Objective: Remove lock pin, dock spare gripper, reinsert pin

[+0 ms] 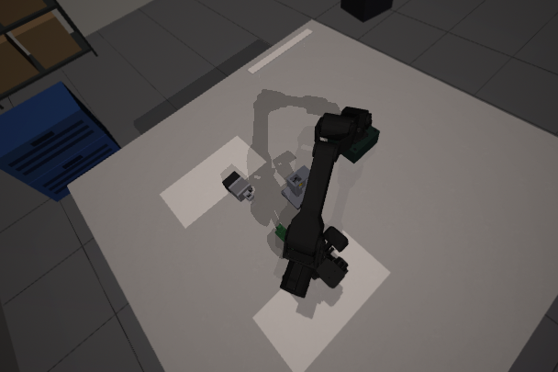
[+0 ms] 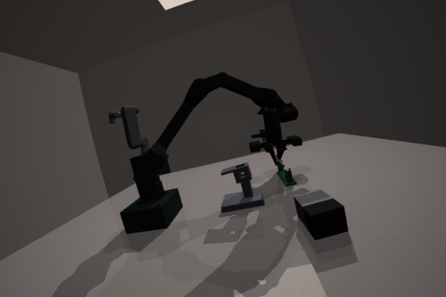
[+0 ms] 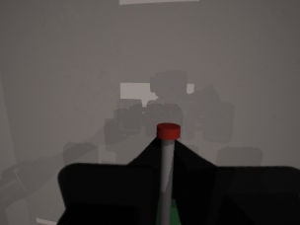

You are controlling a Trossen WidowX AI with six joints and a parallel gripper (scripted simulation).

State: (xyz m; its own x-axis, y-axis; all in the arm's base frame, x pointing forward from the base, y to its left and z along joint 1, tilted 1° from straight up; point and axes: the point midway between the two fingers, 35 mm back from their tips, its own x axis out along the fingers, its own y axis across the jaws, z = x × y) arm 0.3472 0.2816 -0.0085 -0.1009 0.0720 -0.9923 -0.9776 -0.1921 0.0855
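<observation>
Now: gripper tip 10 cm to the left of the green stand, 2 cm short of it and 1 cm below it. From my gripper tip the other things lie so: spare gripper (35 cm to the right, 7 cm ahead); grey mount (23 cm to the right, 9 cm behind, 3 cm above).
</observation>
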